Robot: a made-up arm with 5 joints.
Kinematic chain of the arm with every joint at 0, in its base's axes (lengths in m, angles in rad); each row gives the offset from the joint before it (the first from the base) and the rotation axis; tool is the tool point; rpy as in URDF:
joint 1: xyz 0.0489 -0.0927 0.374 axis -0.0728 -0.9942 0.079
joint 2: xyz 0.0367 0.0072 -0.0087 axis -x
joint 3: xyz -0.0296 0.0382 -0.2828 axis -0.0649 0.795 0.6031
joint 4: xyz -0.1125 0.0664 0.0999 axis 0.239 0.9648 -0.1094
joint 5: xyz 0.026 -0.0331 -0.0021 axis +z
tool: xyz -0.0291 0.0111 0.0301 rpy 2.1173 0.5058 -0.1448
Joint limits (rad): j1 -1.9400..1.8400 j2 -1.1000..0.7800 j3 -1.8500..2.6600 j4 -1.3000..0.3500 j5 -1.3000..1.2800
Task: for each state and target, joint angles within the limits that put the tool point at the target. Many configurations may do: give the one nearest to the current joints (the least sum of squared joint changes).
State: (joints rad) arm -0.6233 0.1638 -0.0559 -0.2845 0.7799
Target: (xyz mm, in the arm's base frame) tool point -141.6 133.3 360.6
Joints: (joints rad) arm -0.6967 -0.5072 -0.5963 -0.3447 0.6486
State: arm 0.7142 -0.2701 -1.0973 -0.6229 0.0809
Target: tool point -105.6 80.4 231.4
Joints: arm -0.1012 -0.3254 -0.3432 -0.5479 0.1698
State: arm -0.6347 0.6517 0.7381 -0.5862 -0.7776
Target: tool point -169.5 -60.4 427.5
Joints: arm -1.2727 0.6017 0.0019 -0.7732 -0.6744
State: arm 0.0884 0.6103 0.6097 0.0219 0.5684
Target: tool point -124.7 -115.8 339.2
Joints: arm -0.8244 0.6925 0.2122 -0.1002 0.5497
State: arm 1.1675 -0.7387 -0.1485 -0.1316 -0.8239
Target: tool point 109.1 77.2 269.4
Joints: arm 1.5821 -0.7119 0.0442 0.1111 -1.0740
